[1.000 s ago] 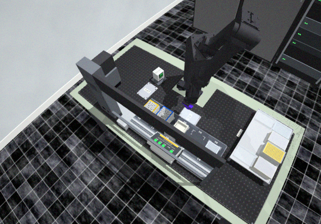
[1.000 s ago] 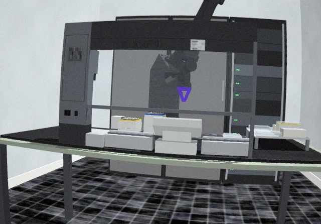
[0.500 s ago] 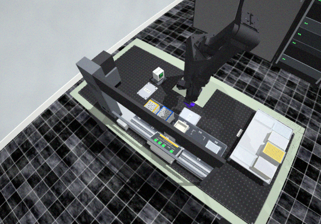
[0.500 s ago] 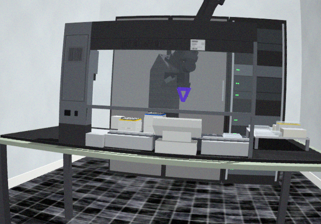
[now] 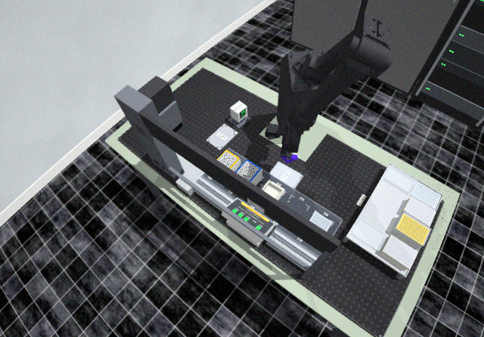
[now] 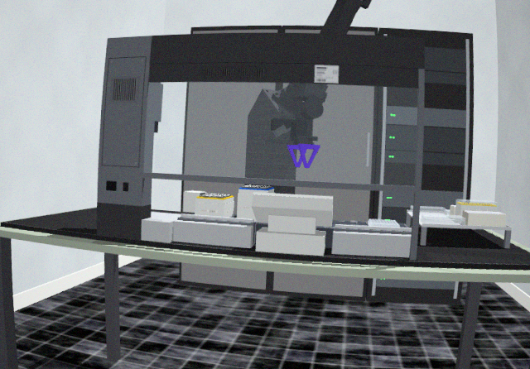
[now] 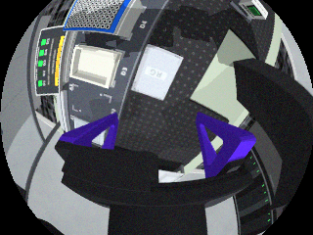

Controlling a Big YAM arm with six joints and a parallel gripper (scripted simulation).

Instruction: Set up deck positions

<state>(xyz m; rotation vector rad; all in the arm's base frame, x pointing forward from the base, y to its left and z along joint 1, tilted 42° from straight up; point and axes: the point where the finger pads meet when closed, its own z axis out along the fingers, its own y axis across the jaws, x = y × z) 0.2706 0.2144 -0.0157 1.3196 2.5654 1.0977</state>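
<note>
My hand is 21 cm above the clear plate lid. The rest, counted from my hand: blue-rimmed tip rack (20 cm ahead, 5 cm to the right, 10 cm below); then white reservoir (15 cm ahead, 6 cm to the left, 16 cm below); then yellow-rimmed tip rack (24 cm ahead, 16 cm to the right, 12 cm below).
</note>
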